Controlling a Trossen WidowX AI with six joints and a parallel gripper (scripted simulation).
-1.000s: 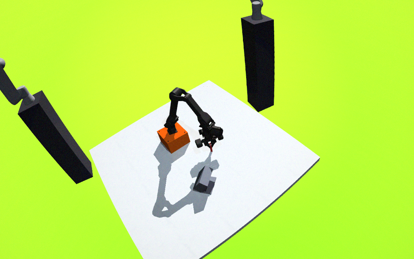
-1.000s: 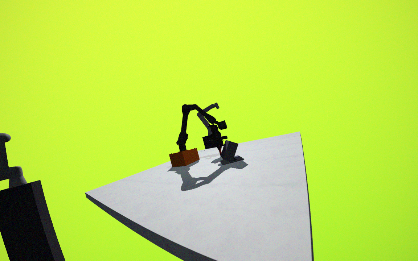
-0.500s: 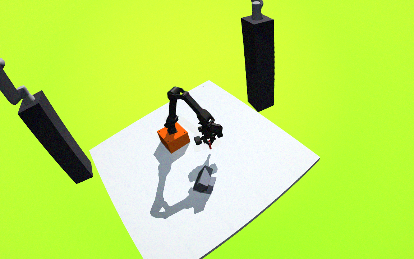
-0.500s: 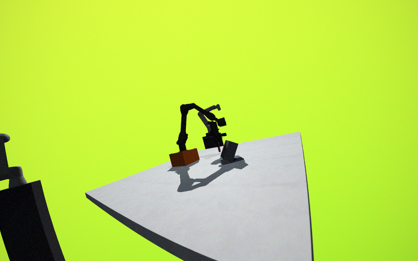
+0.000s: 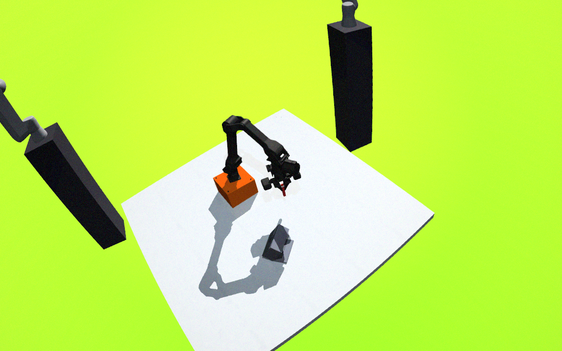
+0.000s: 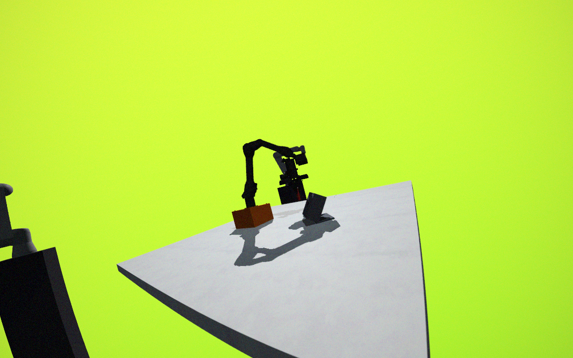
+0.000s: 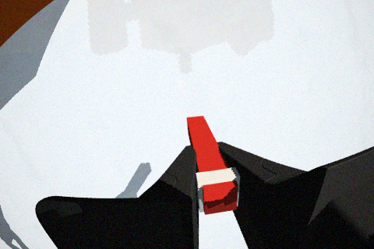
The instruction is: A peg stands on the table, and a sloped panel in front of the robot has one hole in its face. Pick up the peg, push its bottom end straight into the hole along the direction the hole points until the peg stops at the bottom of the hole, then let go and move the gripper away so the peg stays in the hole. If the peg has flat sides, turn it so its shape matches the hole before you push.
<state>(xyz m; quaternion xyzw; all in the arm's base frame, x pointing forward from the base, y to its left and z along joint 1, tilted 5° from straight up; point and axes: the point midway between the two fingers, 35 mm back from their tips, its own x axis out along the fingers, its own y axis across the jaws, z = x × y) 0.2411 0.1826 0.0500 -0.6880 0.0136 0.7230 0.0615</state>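
Right now my gripper tip is 23 cm short of the panel, 15 cm to the left of it and 5 cm above it. From my gripper tip the other things lie so: peg (2 cm above).
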